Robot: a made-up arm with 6 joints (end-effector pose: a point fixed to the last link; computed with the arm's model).
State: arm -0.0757 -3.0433 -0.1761 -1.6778 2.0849 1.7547
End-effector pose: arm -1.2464 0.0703 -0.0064 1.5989 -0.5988 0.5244
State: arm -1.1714 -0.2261 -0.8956 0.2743 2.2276 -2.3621
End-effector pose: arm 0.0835 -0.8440 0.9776 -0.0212 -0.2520 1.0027
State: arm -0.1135 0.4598 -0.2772 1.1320 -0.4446 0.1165
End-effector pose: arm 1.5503 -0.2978 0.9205 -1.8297 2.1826 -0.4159
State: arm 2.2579 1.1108 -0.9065 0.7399 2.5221 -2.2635
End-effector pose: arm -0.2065 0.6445 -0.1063 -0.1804 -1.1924 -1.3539
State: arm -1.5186 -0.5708 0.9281 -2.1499 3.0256 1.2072
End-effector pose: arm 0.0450 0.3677 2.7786 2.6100 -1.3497 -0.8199
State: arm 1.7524 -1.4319 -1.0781 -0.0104 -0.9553 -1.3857
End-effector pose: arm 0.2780 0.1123 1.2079 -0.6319 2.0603 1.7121
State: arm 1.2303 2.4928 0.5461 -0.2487 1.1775 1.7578
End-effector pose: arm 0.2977 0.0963 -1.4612 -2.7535 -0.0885 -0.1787
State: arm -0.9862 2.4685 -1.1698 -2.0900 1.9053 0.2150
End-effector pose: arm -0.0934 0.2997 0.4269 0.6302 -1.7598 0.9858
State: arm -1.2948 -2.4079 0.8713 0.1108 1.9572 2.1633
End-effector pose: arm -0.7538 1.8550 -0.4708 -1.7621 2.4749 -0.1586
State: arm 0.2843 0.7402 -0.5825 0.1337 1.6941 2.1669
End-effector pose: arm 1.1850 0.0769 0.1876 -1.9264 0.1539 -1.5443
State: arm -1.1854 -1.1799 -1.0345 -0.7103 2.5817 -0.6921
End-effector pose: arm -0.0457 -0.2745 1.0774 -0.7002 -1.5408 -1.1872
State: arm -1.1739 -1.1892 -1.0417 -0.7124 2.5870 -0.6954
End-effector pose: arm -0.0438 -0.2717 1.0700 -0.6956 -1.5492 -1.1768
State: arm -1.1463 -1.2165 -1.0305 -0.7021 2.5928 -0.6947
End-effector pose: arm -0.0436 -0.2613 1.0906 -0.7006 -1.5896 -1.1348
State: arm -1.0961 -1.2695 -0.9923 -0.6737 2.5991 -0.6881
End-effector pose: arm -0.0499 -0.2355 1.1508 -0.7177 -1.6767 -1.0489
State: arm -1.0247 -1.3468 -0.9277 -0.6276 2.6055 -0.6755
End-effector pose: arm -0.0741 -0.1850 1.2445 -0.7425 -1.8100 -0.9247
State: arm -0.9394 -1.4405 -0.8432 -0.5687 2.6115 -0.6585
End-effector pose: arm -0.1308 -0.1063 1.3512 -0.7680 -1.9781 -0.7799
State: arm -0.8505 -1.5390 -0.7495 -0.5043 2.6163 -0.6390
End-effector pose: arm -0.2273 -0.0103 1.4443 -0.7878 -2.1619 -0.6380
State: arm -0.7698 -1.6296 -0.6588 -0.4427 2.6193 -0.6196
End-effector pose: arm -0.3517 0.0822 1.5047 -0.8000 -2.3375 -0.5195
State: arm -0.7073 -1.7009 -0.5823 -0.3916 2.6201 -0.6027
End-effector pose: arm -0.4753 0.1536 1.5315 -0.8067 -2.4816 -0.4359
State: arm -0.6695 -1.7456 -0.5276 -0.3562 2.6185 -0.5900
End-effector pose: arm -0.5679 0.1995 1.5390 -0.8128 -2.5767 -0.3880
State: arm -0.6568 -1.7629 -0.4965 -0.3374 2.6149 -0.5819
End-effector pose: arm -0.6153 0.2246 1.5433 -0.8218 -2.6189 -0.3693
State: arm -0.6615 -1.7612 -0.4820 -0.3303 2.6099 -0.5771
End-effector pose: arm -0.6277 0.2375 1.5509 -0.8338 -2.6234 -0.3682
